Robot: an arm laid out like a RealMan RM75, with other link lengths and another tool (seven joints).
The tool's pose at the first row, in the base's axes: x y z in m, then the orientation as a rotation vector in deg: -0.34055 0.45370 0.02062 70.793 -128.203 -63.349
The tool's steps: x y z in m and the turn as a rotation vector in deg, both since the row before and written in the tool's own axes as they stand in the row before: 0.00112 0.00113 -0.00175 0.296 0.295 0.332; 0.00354 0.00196 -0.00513 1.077 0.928 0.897; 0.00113 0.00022 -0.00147 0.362 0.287 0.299; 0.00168 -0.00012 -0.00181 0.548 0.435 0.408; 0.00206 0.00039 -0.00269 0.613 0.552 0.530; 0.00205 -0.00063 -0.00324 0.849 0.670 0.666; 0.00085 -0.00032 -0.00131 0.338 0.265 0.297; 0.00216 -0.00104 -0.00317 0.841 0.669 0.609; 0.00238 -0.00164 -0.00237 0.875 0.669 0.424; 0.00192 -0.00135 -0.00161 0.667 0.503 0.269; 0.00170 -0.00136 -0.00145 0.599 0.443 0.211; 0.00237 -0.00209 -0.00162 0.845 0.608 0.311; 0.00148 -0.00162 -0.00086 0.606 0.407 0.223
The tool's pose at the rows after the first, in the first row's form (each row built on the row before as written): -0.34071 0.45232 0.02253 70.580 -128.353 -62.682; -0.34057 0.44767 0.02711 70.144 -128.871 -60.494; -0.34041 0.44616 0.02820 69.992 -129.057 -59.781; -0.34015 0.44394 0.02926 69.815 -129.315 -58.717; -0.33984 0.44123 0.03131 69.538 -129.574 -57.446; -0.33862 0.43796 0.03302 69.212 -129.965 -55.789; -0.33810 0.43661 0.03369 69.040 -130.130 -55.119; -0.33676 0.43317 0.03516 68.773 -130.471 -53.492; -0.33569 0.42963 0.03573 68.744 -130.750 -51.897; -0.33499 0.42689 0.03602 68.784 -130.938 -50.706; -0.33425 0.42439 0.03621 68.853 -131.095 -49.654; -0.33334 0.42096 0.03611 68.926 -131.326 -48.179; -0.33267 0.41873 0.03576 68.971 -131.508 -47.143
